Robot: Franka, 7 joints.
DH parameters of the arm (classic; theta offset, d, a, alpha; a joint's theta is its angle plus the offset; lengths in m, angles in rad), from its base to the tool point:
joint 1: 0 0.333 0 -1.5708
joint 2: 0 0 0 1.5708
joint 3: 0 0.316 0.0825 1.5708
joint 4: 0 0 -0.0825 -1.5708
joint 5: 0 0.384 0 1.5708
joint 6: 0 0 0.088 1.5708
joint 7: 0 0.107 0 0
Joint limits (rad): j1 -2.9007..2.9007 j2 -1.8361..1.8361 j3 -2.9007..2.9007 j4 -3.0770..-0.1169 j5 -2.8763..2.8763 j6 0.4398..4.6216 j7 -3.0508..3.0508
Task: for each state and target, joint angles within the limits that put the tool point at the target. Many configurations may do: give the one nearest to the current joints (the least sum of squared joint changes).
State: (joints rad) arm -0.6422 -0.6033 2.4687 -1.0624 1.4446 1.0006 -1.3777
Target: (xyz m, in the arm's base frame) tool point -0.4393 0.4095 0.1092
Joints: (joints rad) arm -0.5566 -1.0887 2.6216 -1.4332 1.3241 0.9587 -1.3777
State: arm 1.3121 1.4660 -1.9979 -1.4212 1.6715 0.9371 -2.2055
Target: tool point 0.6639 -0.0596 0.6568
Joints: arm 0.6996 1.1948 -2.0842 -1.2680 1.8085 1.3500 -2.2055
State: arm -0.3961 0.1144 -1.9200 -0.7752 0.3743 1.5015 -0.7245
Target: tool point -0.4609 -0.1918 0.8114
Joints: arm -0.6250 -0.0675 -2.1401 -1.0555 0.2883 1.2619 -0.7245
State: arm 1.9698 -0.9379 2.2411 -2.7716 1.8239 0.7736 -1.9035
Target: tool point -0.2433 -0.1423 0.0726
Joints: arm 1.6796 -1.1949 2.0582 -2.7156 1.9010 0.9423 -1.9035
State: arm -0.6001 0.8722 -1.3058 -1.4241 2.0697 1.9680 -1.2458
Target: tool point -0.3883 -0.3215 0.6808
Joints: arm -0.7532 0.8935 -2.1878 -2.0470 2.0369 2.1590 -1.2458
